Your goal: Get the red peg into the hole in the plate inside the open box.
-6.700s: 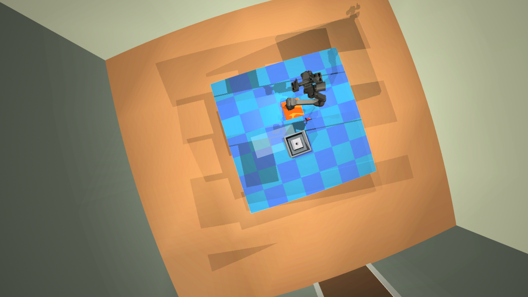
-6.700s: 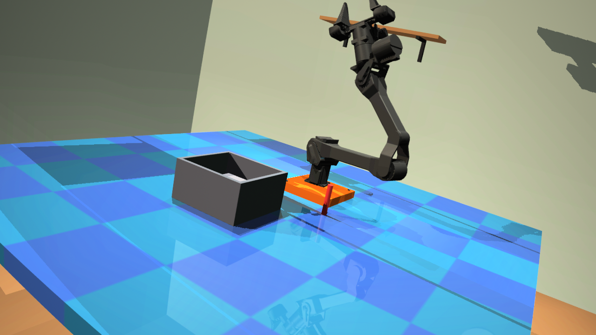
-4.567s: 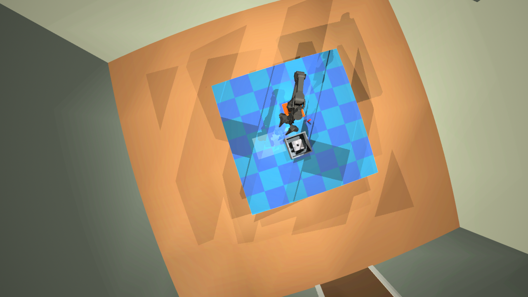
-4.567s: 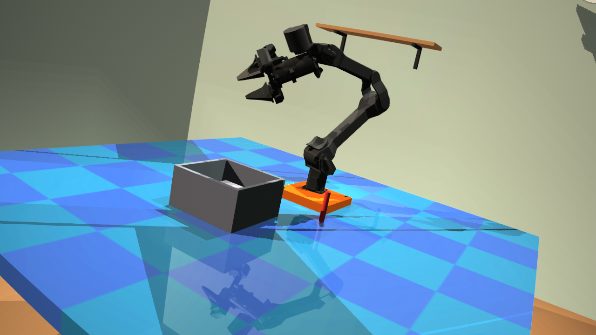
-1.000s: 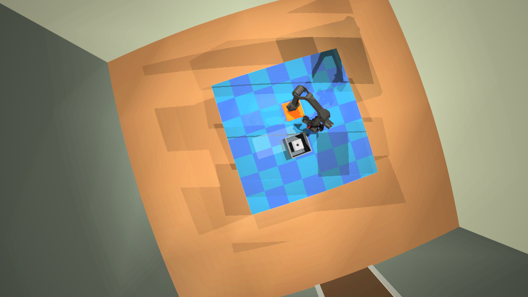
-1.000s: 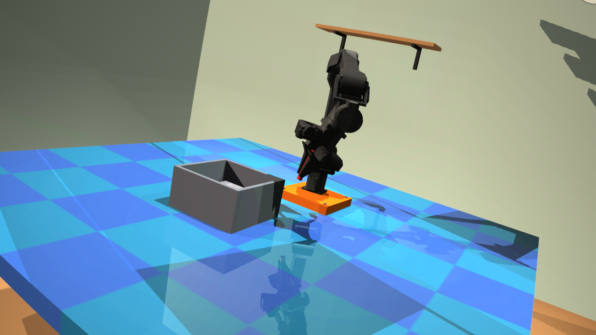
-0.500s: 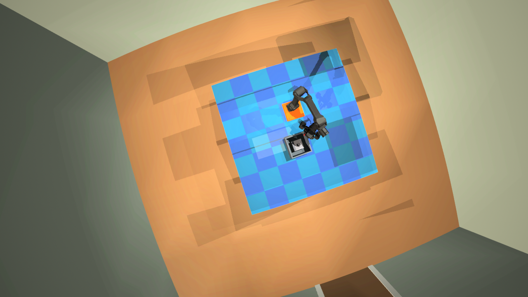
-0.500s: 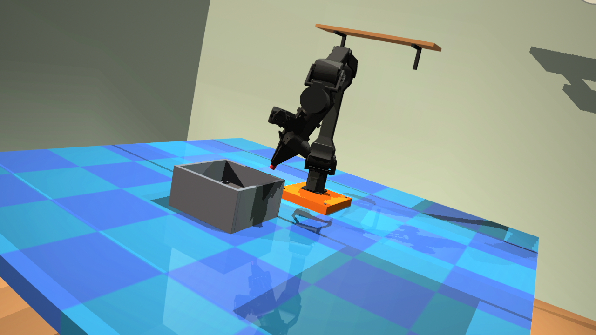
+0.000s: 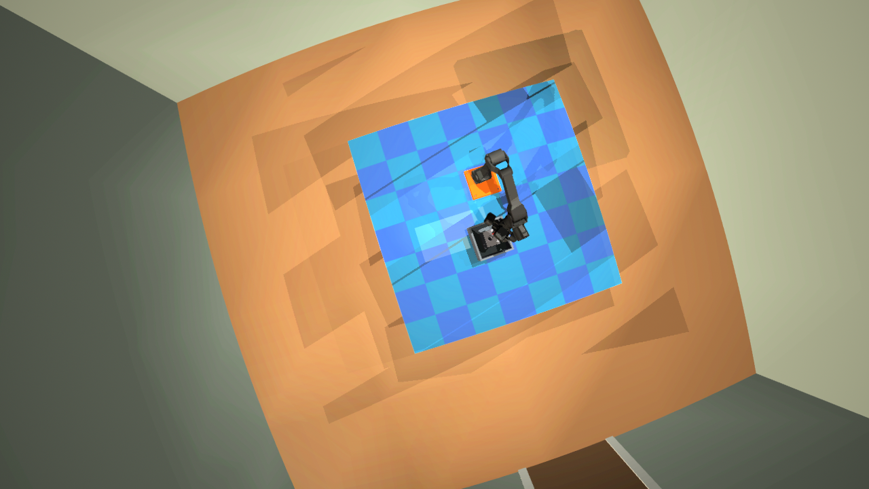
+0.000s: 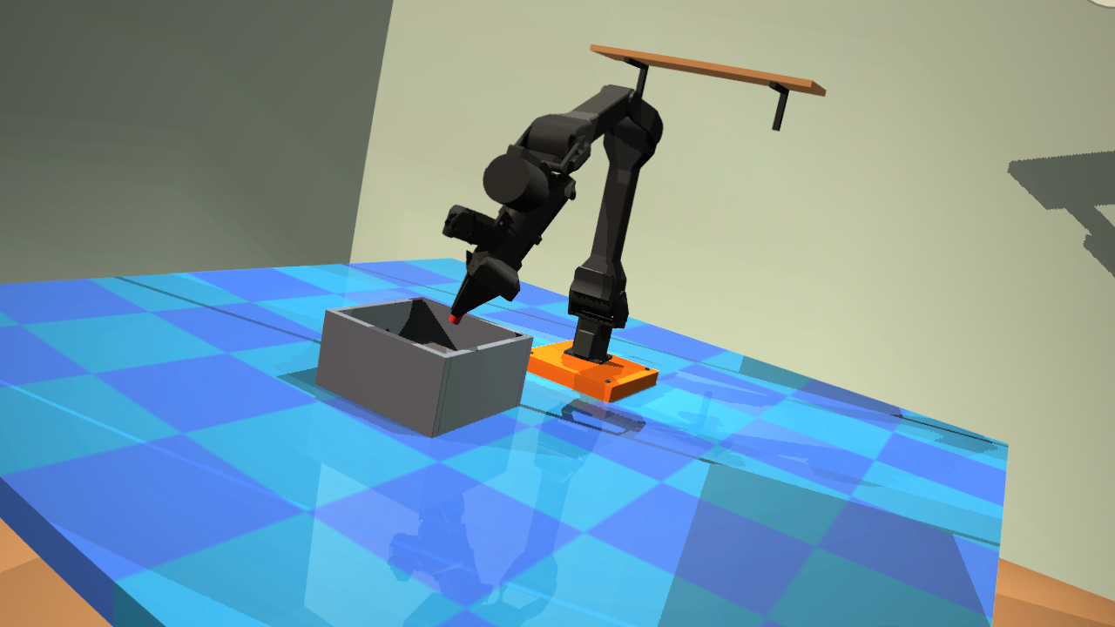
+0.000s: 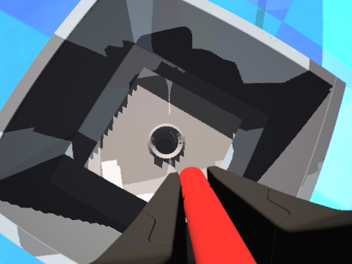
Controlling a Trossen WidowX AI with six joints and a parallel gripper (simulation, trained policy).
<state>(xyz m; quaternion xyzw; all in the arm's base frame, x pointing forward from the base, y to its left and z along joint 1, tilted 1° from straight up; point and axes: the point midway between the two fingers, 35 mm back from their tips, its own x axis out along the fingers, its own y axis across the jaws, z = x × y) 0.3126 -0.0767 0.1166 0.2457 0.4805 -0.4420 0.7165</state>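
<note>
The red peg lies 3 cm above my gripper tip, 1 cm to the left of it and 1 cm behind it. Also, from my gripper tip: light plate 7 cm below, 2 cm to the right, 2 cm ahead; then grey box 9 cm below, 2 cm to the right, 2 cm ahead.
</note>
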